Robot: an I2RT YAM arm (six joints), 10 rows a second.
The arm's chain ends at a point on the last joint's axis. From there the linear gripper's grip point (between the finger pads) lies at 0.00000 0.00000 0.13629 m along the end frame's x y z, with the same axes.
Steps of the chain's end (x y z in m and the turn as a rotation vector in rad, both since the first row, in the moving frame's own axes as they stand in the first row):
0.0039 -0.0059 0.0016 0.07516 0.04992 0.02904
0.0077 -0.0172 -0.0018 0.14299 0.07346 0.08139
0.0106 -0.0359 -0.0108 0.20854 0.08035 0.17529
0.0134 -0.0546 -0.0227 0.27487 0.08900 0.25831
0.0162 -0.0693 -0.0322 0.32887 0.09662 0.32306
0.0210 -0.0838 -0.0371 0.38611 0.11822 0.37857
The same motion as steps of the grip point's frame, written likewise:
0.0108 -0.0160 0.0010 0.07516 0.04992 0.02904
0.0184 -0.0362 -0.0036 0.14299 0.07346 0.08139
0.0239 -0.0630 -0.0142 0.20854 0.08035 0.17529
0.0300 -0.0896 -0.0283 0.27487 0.08900 0.25831
0.0360 -0.1104 -0.0401 0.32887 0.09662 0.32306
0.0460 -0.1308 -0.0479 0.38611 0.11822 0.37857

